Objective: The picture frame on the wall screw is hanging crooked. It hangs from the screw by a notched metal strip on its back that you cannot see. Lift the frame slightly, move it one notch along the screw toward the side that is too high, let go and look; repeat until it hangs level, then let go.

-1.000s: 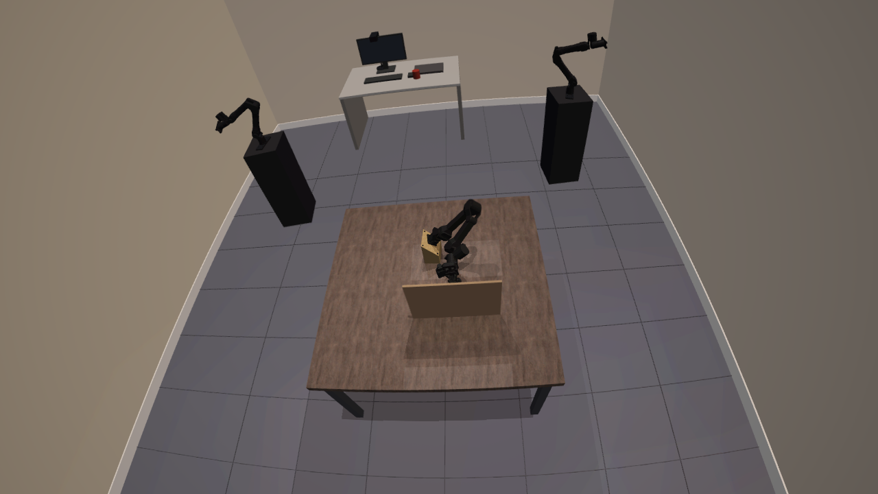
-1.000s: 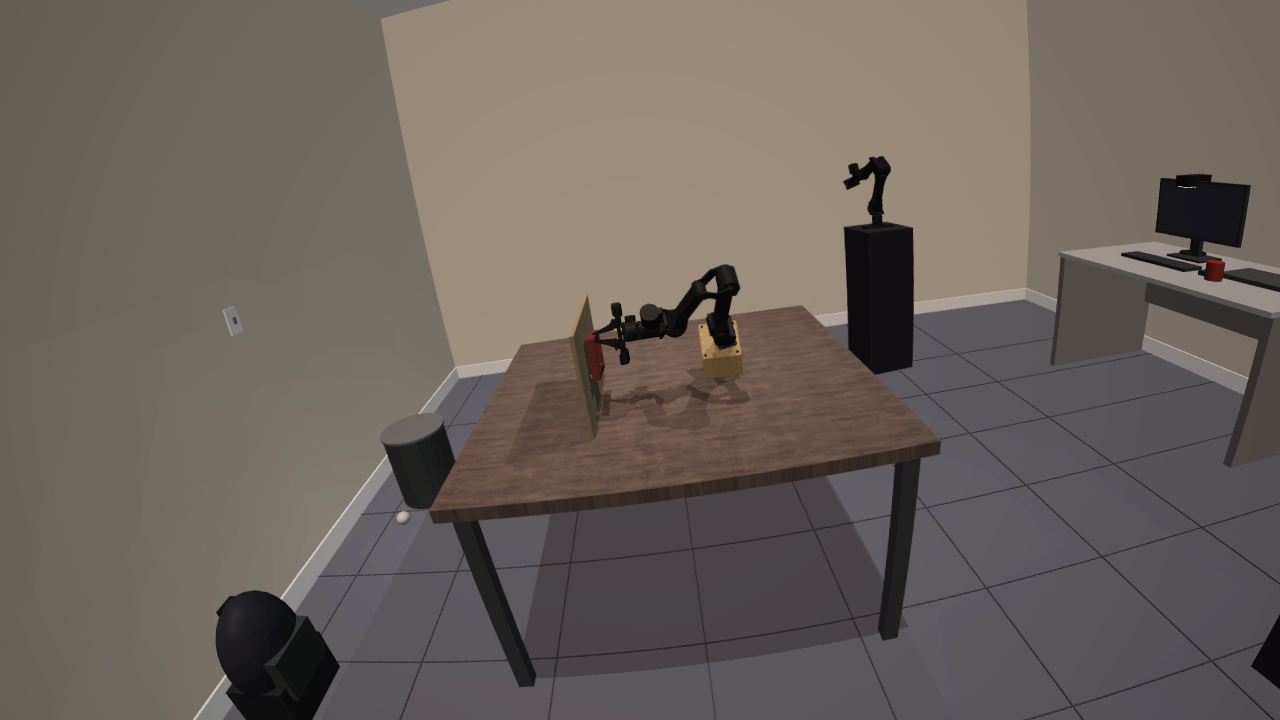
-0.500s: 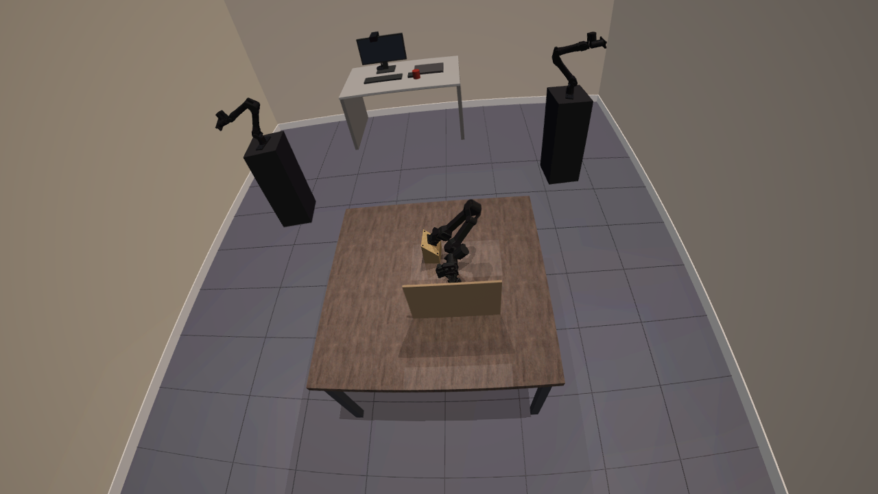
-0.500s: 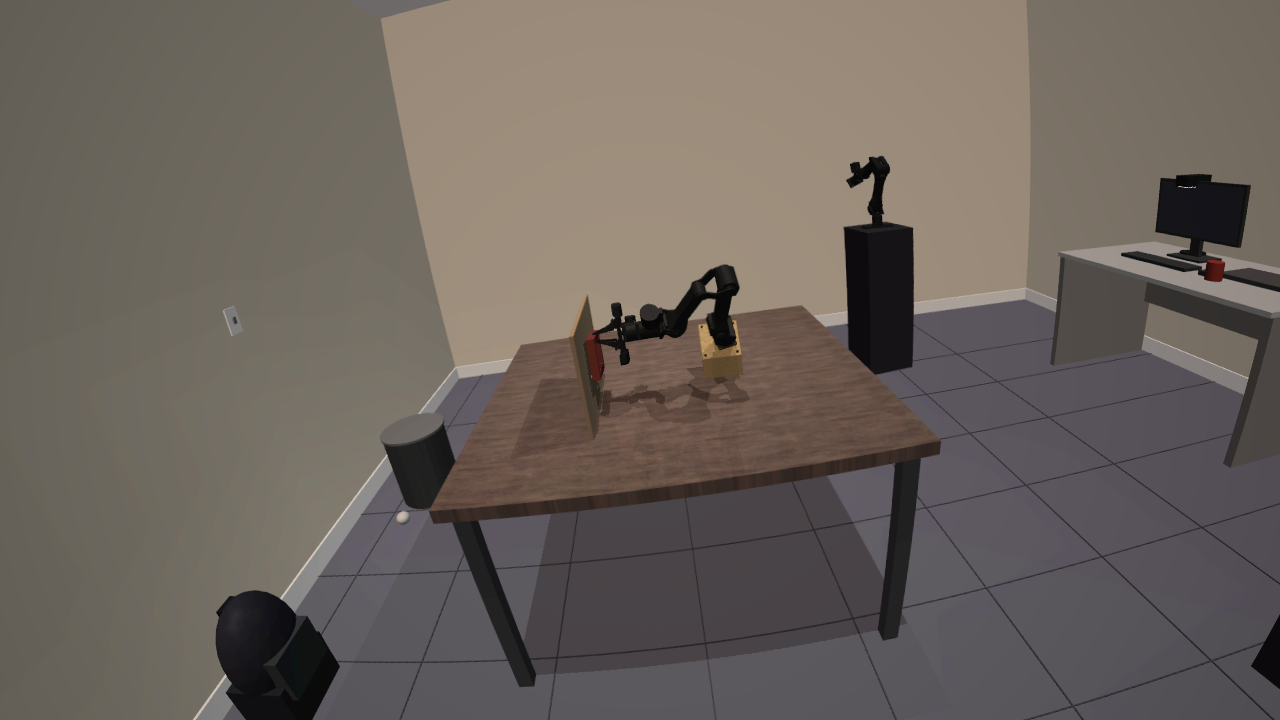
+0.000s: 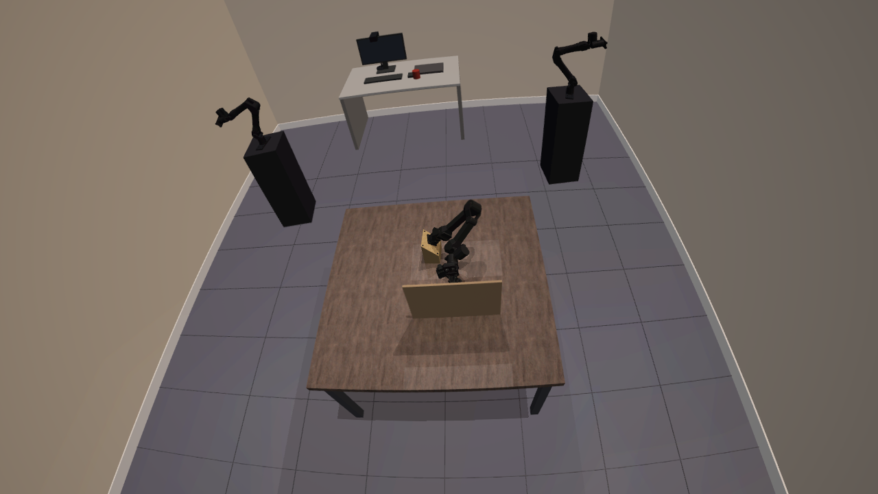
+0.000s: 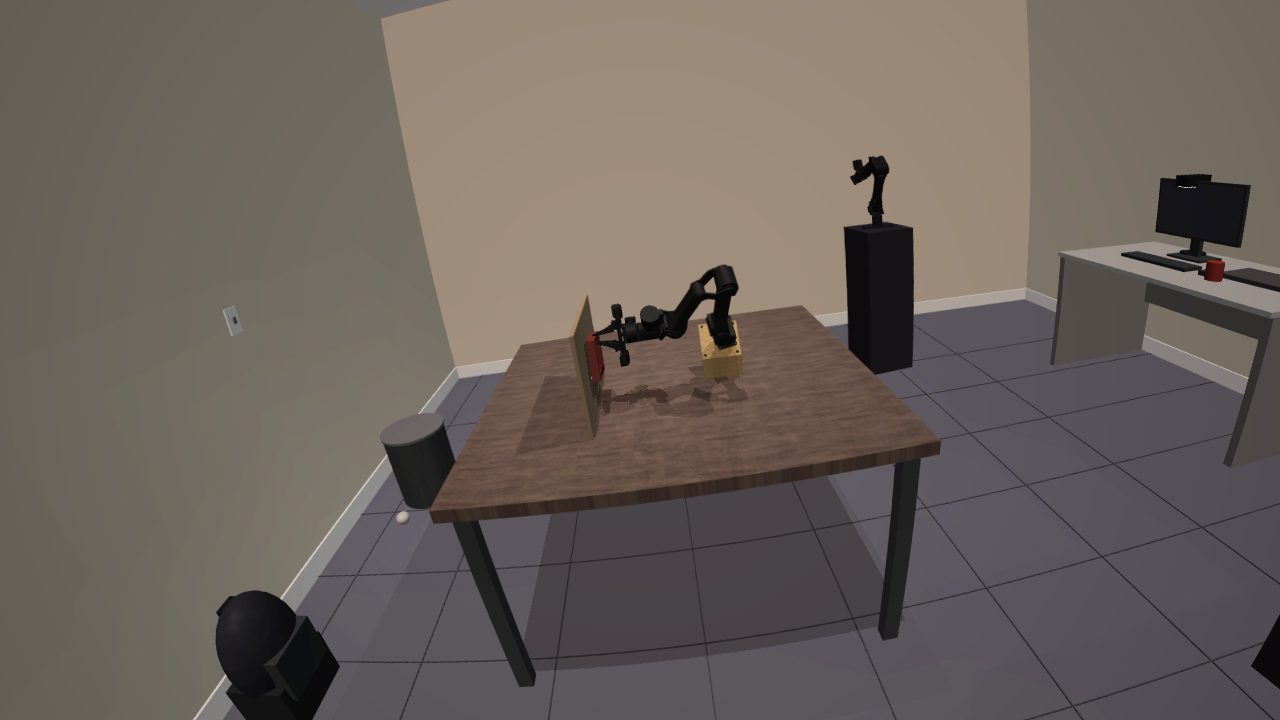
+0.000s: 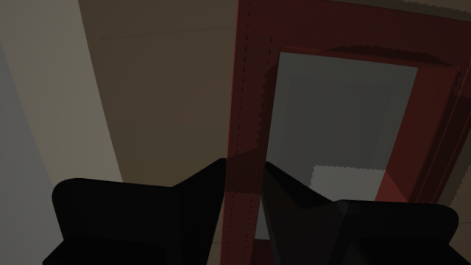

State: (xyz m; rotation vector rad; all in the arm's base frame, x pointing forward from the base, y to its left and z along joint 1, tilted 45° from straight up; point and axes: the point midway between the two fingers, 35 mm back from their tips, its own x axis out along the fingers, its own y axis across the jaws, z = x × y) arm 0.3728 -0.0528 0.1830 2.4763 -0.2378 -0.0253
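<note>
My gripper tip is now 10 mm short of the picture frame, 10 mm to the right of it and 50 mm above it. The rest, counted from my gripper tip: tan wall panel (20 mm ahead, 70 mm below).
</note>
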